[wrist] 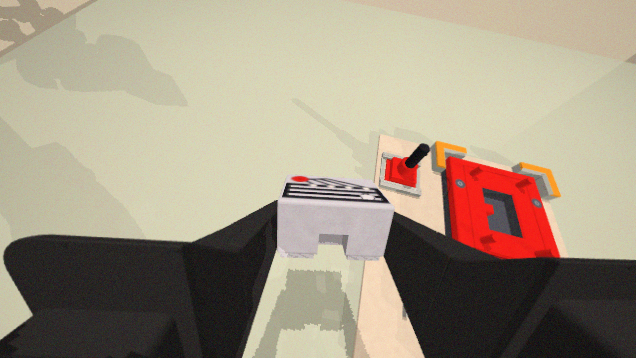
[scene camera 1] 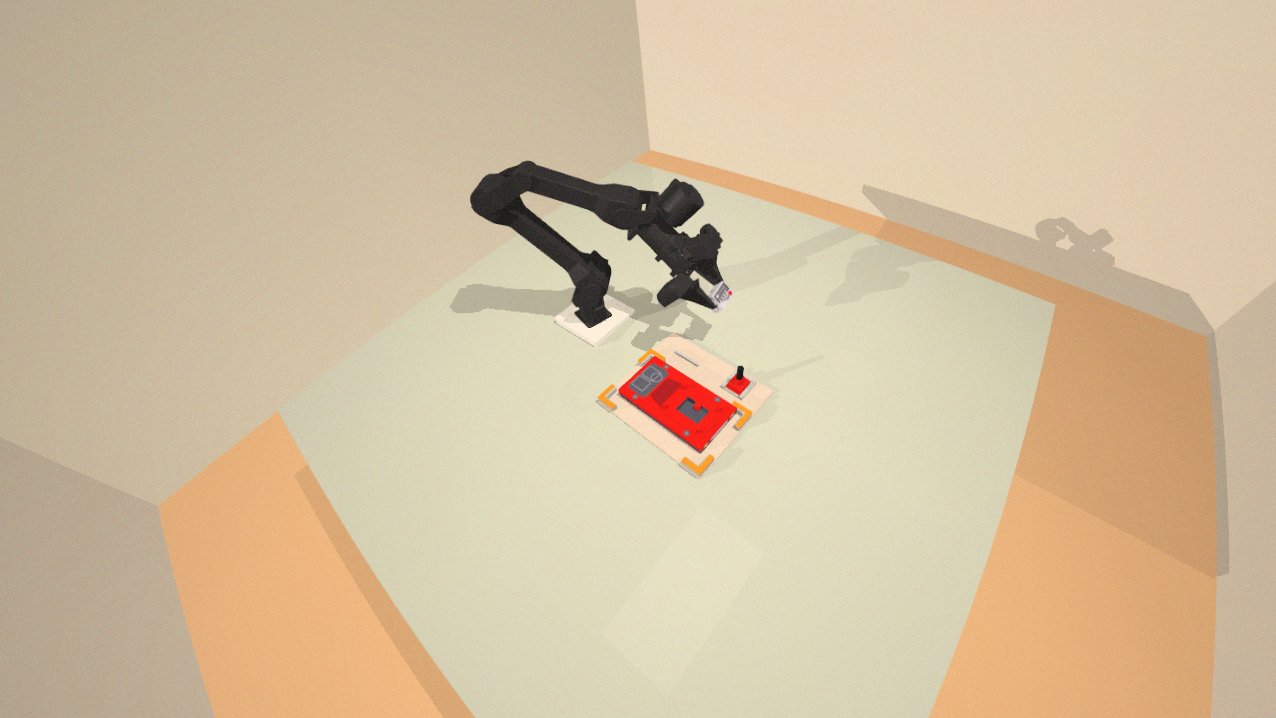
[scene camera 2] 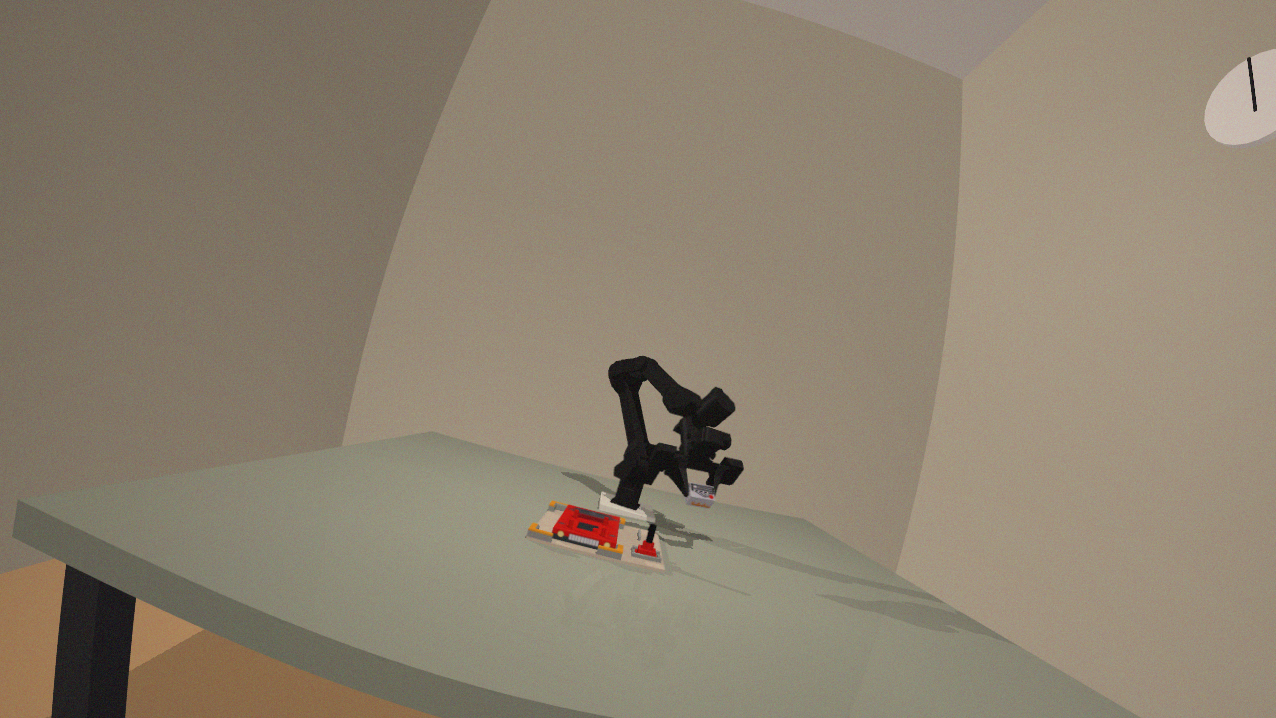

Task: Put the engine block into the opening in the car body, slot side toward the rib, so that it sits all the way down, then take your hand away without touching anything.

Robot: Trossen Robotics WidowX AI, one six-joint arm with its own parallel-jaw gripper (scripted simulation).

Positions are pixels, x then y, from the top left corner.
Labels:
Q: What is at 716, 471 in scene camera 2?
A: My gripper.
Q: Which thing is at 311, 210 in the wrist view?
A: An engine block.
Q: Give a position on a red car body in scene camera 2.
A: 576, 525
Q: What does my gripper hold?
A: An engine block.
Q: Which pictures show my gripper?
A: The wrist view, scene camera 1 and scene camera 2: all of them.

